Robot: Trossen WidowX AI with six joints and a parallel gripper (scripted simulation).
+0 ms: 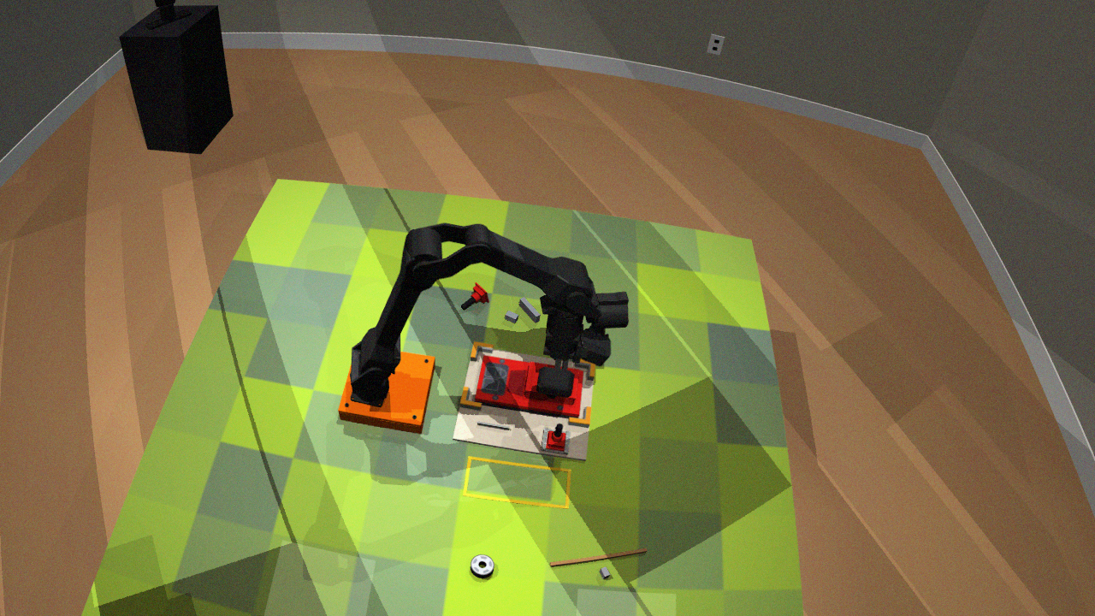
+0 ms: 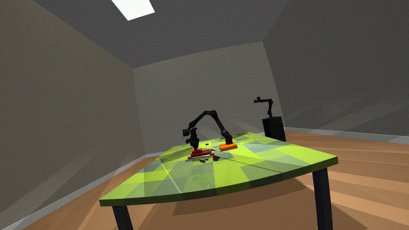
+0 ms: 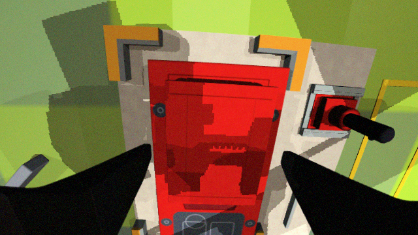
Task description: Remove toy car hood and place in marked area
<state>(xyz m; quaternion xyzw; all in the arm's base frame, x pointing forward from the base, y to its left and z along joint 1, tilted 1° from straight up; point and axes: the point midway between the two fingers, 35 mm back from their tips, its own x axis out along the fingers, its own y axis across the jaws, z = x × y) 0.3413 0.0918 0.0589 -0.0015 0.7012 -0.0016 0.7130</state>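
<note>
The red hood is 1 cm below my gripper tip. Round my gripper tip: thin wooden stick: 13 cm ahead, 34 cm to the right, 5 cm below.
</note>
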